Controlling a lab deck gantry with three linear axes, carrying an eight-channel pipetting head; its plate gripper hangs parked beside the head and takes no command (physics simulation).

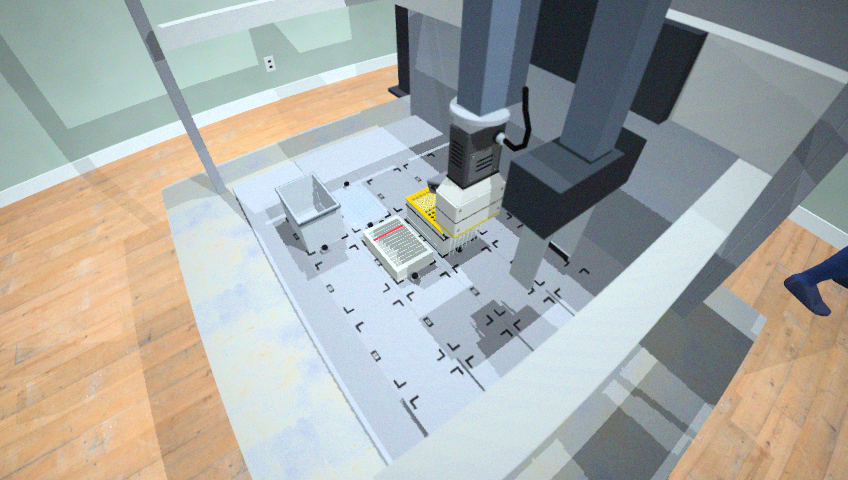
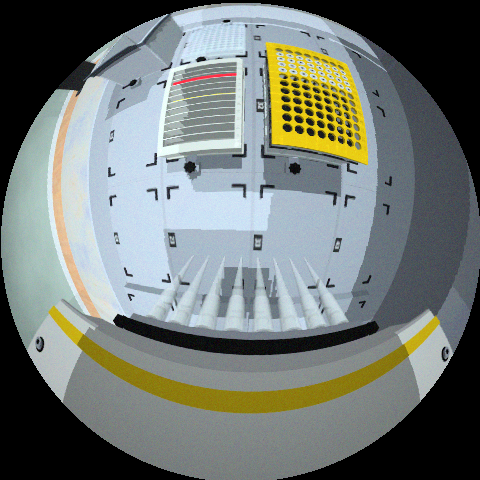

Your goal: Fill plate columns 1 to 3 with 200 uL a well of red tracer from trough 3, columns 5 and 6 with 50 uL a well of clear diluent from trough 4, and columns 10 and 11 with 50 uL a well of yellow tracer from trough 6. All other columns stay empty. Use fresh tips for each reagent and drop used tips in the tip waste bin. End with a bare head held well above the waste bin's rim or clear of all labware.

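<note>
The pipetting head (image 1: pixel 470 205) (image 2: pixel 250 380) carries eight pale tips (image 1: pixel 462 240) (image 2: pixel 260 300), with no colour visible in them. They hang over bare deck beyond the tip rack's empty-hole end. The yellow tip rack (image 1: pixel 416 201) (image 2: pixel 320 150) has tips in its far rows and dark holes in the nearer ones. The trough block (image 1: pixel 416 267) (image 2: pixel 200 150) shows a red strip (image 1: pixel 387 232) (image 2: pixel 205 78) and a thin yellow one (image 2: pixel 200 98); clear diluent cannot be made out. The plate (image 1: pixel 361 203) (image 2: pixel 217 40) looks pale, without visible colour. The parked plate gripper (image 1: pixel 546 268) is open, its paddles apart.
The grey waste bin (image 1: pixel 321 234) (image 2: pixel 160 45) stands at the deck's left, beside the plate. The gripper's dark carrier block (image 1: pixel 559 190) hangs right of the head. Black knobs (image 1: pixel 414 275) (image 2: pixel 295 168) stand on the deck near the labware. A pale frame beam (image 1: pixel 595 339) crosses the foreground.
</note>
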